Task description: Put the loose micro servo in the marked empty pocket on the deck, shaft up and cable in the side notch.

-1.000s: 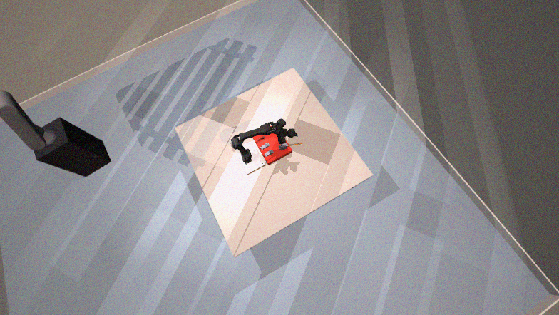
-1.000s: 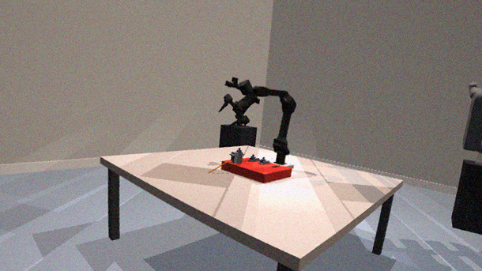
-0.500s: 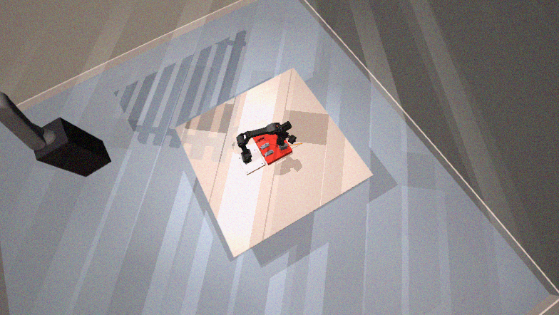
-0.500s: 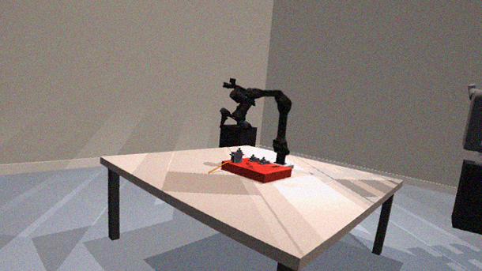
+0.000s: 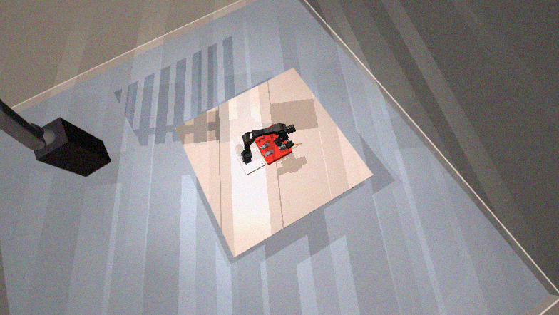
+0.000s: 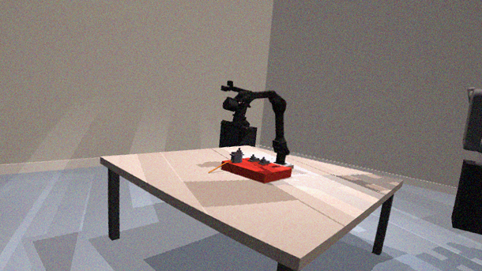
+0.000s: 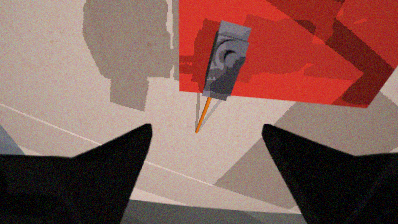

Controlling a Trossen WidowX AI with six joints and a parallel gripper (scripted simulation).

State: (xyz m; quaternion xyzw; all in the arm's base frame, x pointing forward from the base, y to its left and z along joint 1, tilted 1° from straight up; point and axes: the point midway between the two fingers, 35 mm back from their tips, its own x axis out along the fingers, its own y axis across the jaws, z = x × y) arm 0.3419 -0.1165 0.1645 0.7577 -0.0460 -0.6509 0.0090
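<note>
Right now my gripper tip is 50 mm past the red deck, 110 mm to the right of it and 140 mm above it.
</note>
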